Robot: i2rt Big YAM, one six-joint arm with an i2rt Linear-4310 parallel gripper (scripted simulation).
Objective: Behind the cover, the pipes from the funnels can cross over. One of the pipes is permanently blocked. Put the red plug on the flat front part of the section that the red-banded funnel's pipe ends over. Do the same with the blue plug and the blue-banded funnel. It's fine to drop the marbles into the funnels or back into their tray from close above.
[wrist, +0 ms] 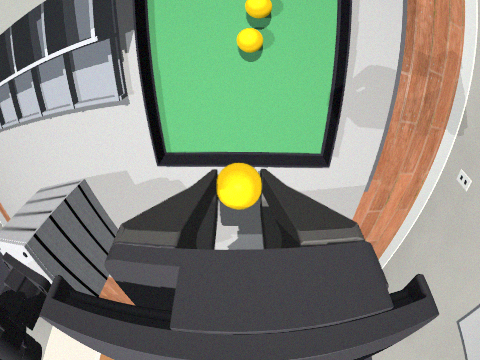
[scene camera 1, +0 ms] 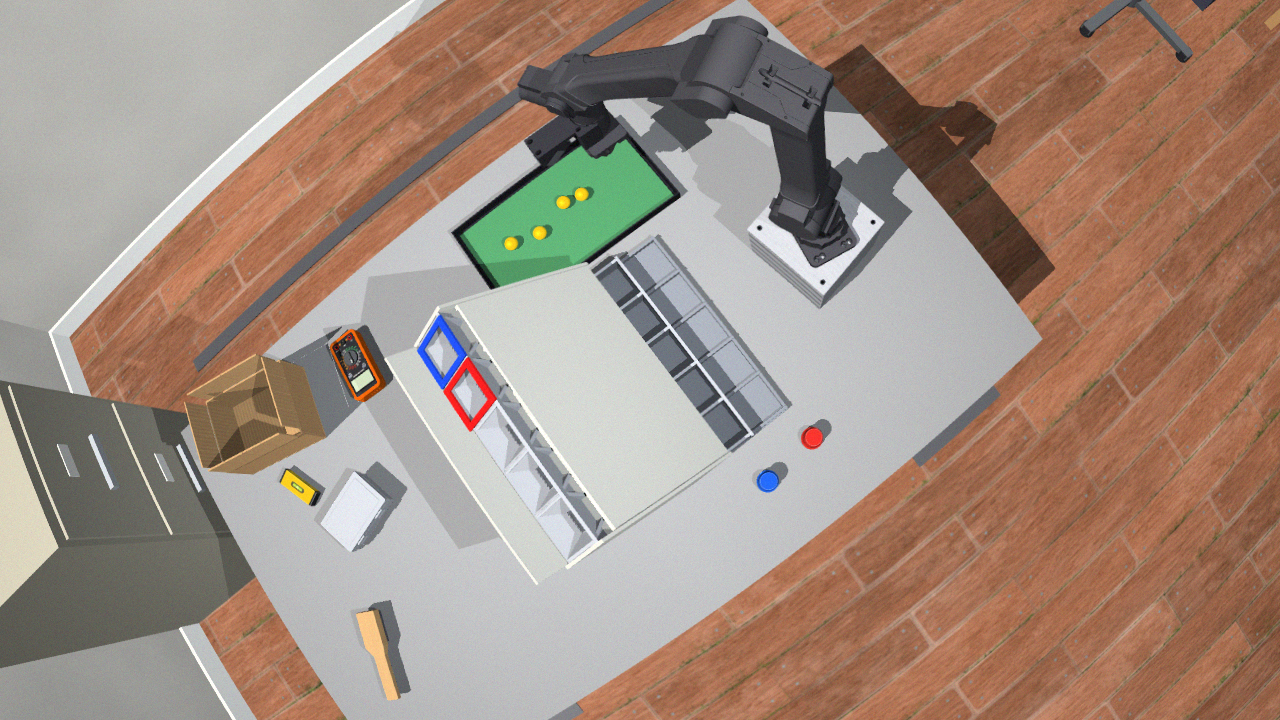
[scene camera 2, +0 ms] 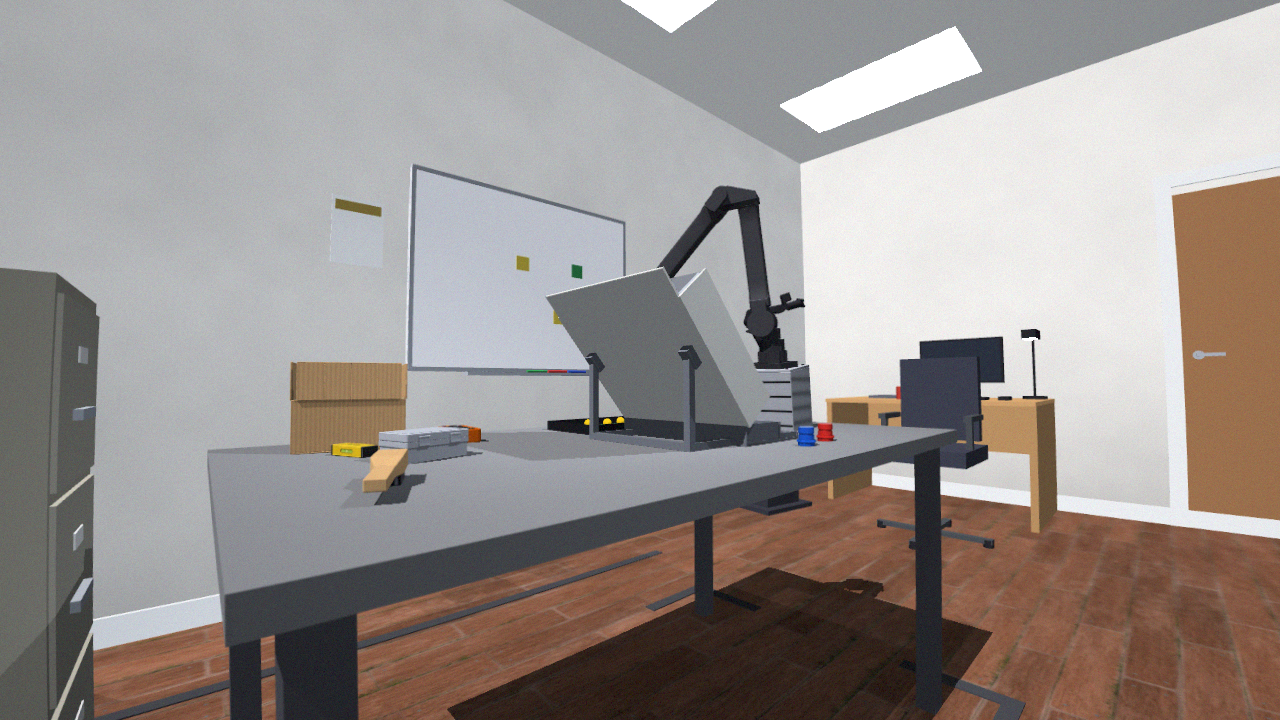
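Gripper (scene camera 1: 604, 148). Cardboard box (scene camera 1: 243, 415) and (scene camera 2: 342, 407); out of frame in the wrist view. Green tray (scene camera 1: 625, 187), (wrist: 208, 103) and (scene camera 2: 571, 425). Wooden brush (scene camera 1: 371, 623) and (scene camera 2: 385, 465); out of frame in the wrist view. Yellow marble (wrist: 239, 185). Grey case (scene camera 1: 357, 510). Sloped cover (scene camera 1: 628, 434).
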